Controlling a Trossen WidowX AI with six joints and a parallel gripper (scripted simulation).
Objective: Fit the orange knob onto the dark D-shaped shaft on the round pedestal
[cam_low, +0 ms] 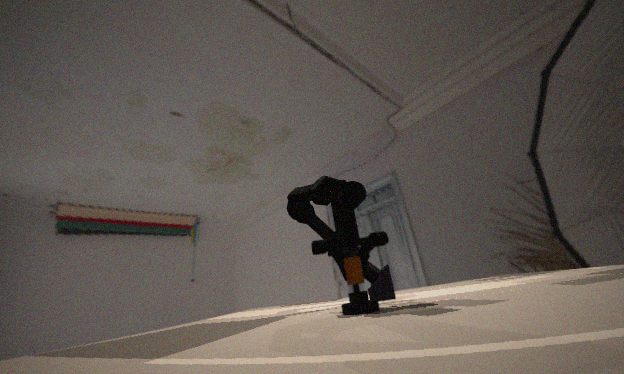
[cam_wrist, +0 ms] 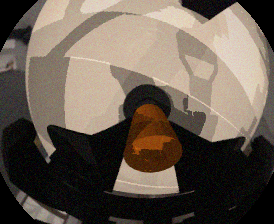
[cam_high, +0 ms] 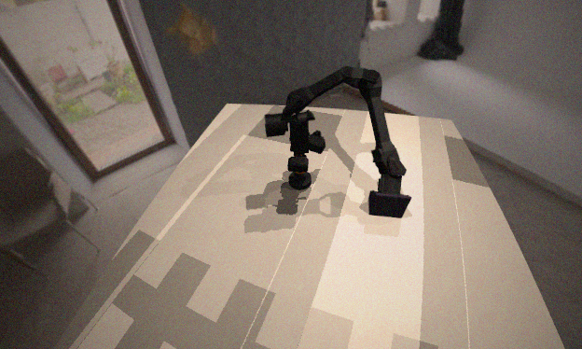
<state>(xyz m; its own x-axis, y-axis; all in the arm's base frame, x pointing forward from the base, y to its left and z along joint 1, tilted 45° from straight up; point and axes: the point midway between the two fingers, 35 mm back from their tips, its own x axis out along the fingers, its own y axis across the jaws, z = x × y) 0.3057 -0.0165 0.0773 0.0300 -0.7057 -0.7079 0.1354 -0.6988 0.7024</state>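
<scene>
Right now my gripper tip is 2 cm below the orange knob. Round my gripper tip: round dark pedestal 4 cm below.
</scene>
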